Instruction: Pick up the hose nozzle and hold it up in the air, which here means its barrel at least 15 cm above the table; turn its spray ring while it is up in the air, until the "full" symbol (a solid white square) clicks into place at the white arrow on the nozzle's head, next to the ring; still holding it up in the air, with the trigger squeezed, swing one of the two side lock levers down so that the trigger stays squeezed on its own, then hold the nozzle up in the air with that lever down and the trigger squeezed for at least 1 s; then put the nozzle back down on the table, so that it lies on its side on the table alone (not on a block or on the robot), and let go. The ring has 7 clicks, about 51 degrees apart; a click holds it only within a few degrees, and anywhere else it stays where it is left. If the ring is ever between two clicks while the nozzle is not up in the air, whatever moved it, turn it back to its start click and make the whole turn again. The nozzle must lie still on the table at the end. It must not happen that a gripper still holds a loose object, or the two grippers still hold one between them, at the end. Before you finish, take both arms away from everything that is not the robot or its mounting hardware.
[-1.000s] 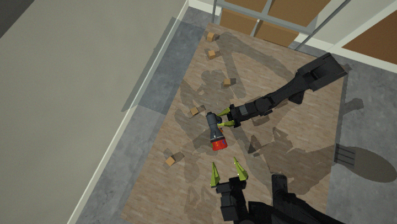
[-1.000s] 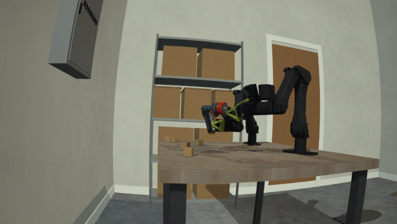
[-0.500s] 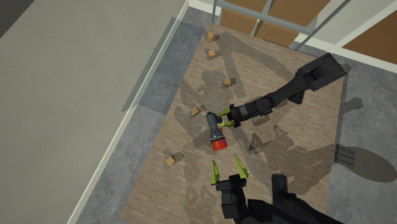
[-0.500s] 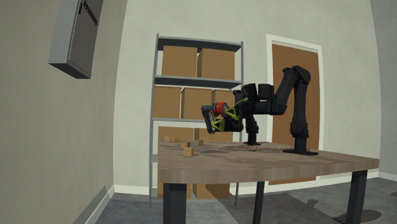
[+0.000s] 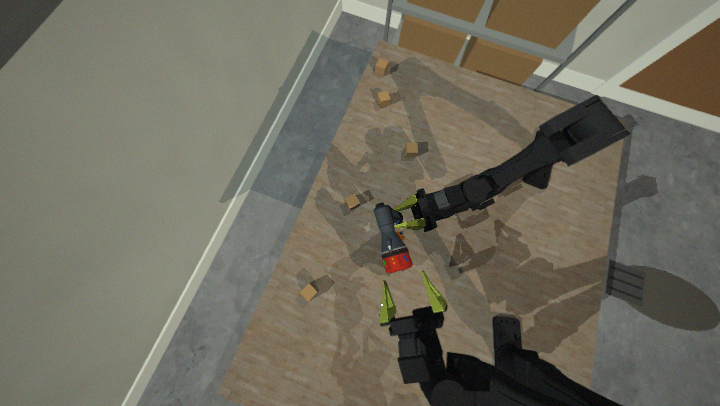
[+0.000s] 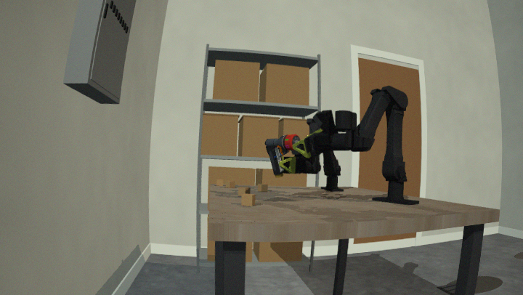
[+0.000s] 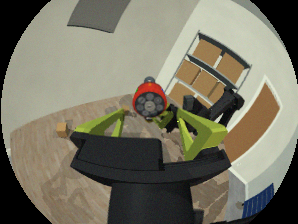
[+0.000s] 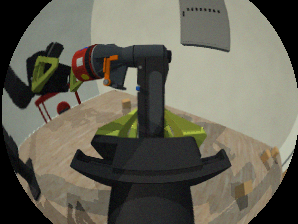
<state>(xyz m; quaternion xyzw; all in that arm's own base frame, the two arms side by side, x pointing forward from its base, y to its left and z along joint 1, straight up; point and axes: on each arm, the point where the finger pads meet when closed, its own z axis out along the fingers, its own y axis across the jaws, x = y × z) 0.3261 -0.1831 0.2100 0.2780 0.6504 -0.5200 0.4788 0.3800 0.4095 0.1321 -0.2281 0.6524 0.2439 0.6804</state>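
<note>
The red spray ring is 2 cm ahead of my left hand and 3 cm to the right of it.
</note>
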